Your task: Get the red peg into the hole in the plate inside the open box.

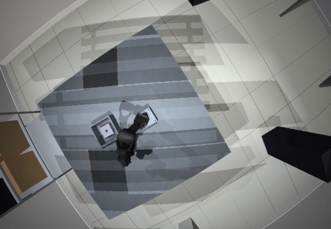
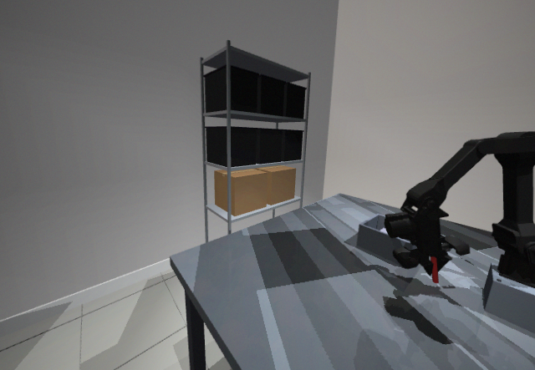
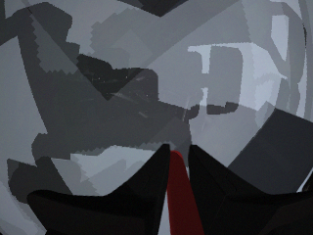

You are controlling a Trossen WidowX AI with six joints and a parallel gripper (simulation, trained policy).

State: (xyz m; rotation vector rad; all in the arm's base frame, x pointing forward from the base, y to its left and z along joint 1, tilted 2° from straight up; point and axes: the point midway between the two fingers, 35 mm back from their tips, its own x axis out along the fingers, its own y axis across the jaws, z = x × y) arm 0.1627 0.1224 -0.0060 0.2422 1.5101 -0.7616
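My gripper tip is 17 cm short of the plate, 15 cm to the left of it and 1 cm above it. The rest, counted from my gripper tip: red peg (2 cm above, 1 cm to the left, 1 cm behind); then grey box (17 cm ahead, 15 cm to the right, 3 cm below).
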